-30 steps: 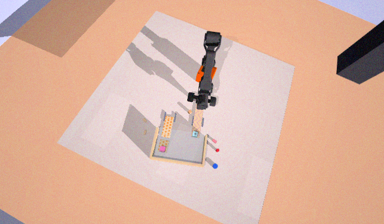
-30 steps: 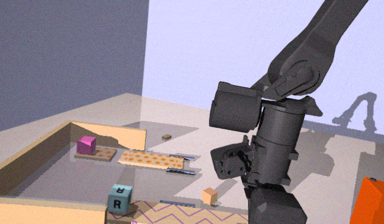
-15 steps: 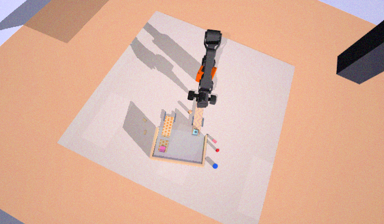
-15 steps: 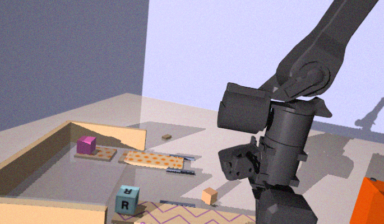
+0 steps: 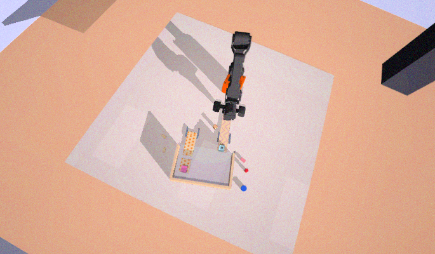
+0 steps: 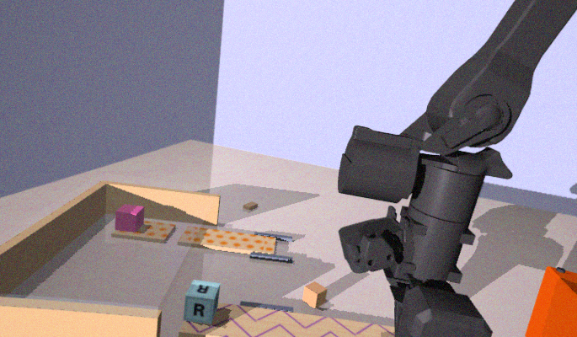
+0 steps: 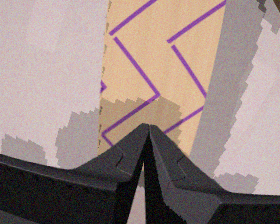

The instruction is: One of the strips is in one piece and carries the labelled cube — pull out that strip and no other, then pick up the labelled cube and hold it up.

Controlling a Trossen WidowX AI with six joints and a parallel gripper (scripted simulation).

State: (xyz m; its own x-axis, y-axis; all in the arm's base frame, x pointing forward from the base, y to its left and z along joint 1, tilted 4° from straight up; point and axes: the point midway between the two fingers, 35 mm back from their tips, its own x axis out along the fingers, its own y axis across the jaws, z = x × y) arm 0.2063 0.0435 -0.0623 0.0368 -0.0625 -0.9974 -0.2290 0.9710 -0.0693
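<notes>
Now: gripper tip 10 cm short of the zigzag strip and 3 cm to the right of it. Round my gripper tip: light-blue cube marked r 21 cm ahead, 5 cm to the left, 2 cm above; small tan block 10 cm ahead, 4 cm to the right; pink piece 22 cm ahead, 19 cm to the left.
</notes>
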